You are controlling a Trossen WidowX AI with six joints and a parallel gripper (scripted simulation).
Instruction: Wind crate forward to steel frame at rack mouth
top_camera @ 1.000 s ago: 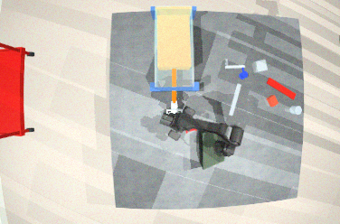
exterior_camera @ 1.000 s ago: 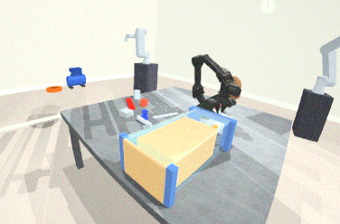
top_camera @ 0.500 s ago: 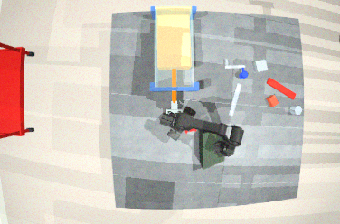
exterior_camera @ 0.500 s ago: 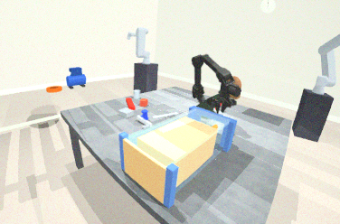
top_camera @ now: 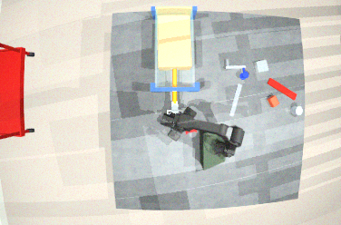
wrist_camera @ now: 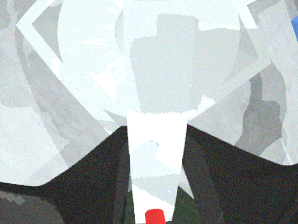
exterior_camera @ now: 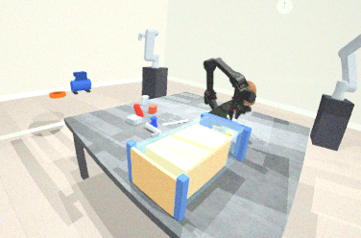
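Right now the winch handle with red grip is 20 mm above my gripper tip, 10 mm to the right of it and 10 mm behind it. Round my gripper tip: blue frame (190 mm ahead, 20 mm above, 10 mm to the left); white bar (350 mm to the right, 90 mm below, 70 mm ahead); white winch (60 mm below, 30 mm to the left, 20 mm ahead).
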